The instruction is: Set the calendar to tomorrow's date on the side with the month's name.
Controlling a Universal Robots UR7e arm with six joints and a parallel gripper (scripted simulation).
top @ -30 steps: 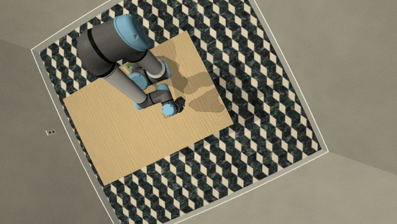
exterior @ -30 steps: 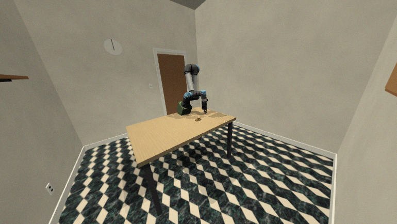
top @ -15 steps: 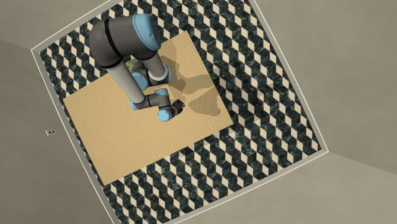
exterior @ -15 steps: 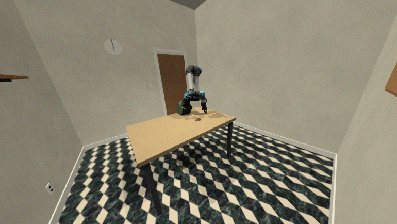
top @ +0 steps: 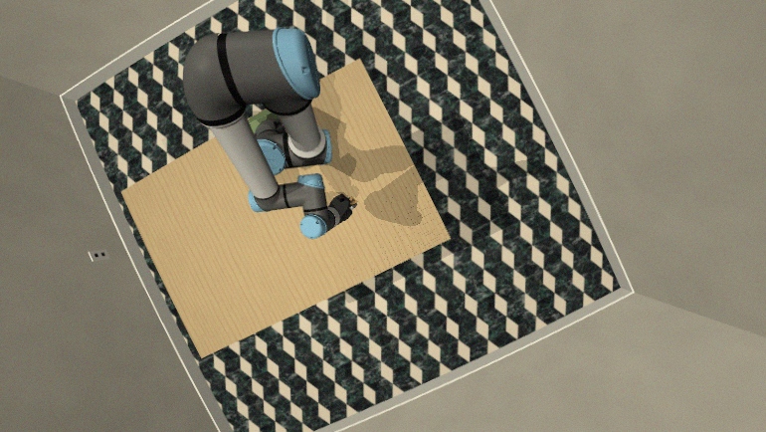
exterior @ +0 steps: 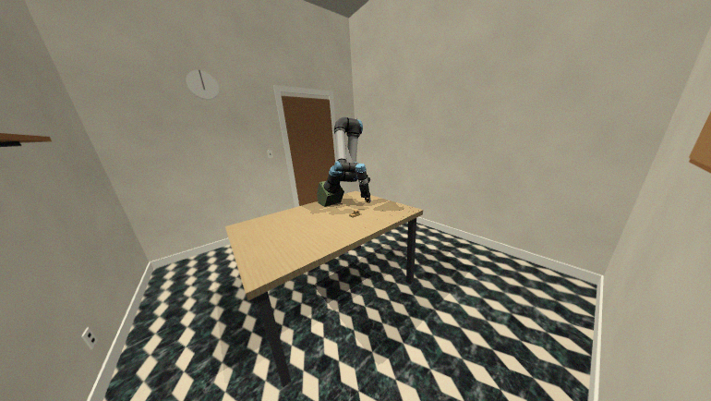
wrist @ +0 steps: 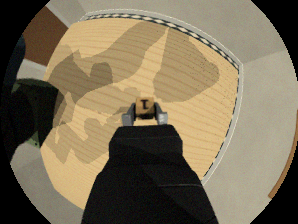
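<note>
The wooden cube lies 10 mm below my hand. Also, from my hand: wooden tray (160 mm to the right, 90 mm below, 10 mm ahead).
</note>
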